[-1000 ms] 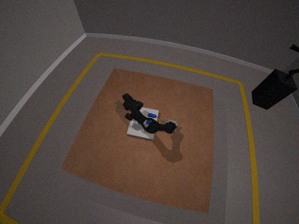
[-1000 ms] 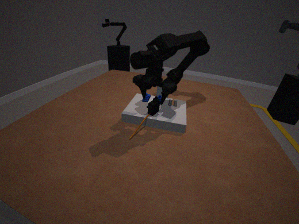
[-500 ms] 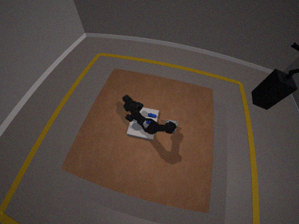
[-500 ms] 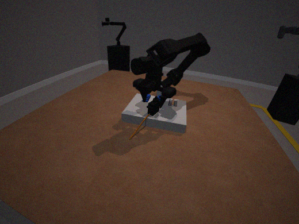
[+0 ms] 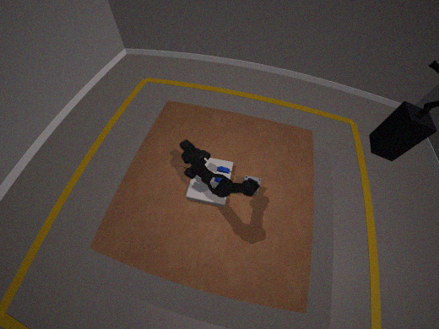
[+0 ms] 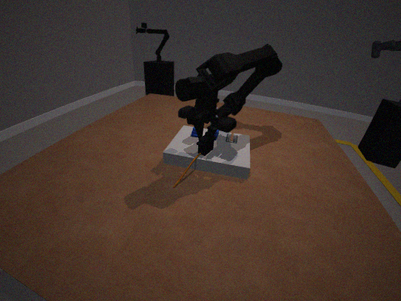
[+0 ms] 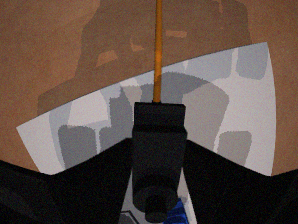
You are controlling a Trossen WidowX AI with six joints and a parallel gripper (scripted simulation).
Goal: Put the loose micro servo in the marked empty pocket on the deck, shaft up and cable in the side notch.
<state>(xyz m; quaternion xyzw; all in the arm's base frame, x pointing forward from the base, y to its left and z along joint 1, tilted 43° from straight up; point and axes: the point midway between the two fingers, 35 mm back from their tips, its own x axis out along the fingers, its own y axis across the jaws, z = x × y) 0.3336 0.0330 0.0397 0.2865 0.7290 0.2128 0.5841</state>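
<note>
Right now my gripper tip is 4 cm past the white deck, 1 cm to the right of it and 7 cm above it.
</note>
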